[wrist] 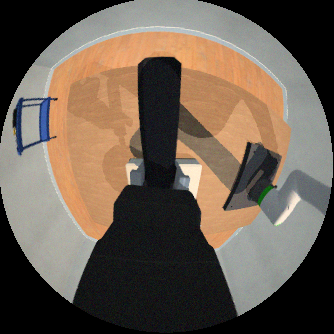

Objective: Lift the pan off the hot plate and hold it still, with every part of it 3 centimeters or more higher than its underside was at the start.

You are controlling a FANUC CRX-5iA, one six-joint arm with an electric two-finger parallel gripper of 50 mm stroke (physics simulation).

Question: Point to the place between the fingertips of my gripper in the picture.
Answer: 160,165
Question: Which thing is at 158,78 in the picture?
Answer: A grey pan.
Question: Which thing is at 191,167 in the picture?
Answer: A hot plate.
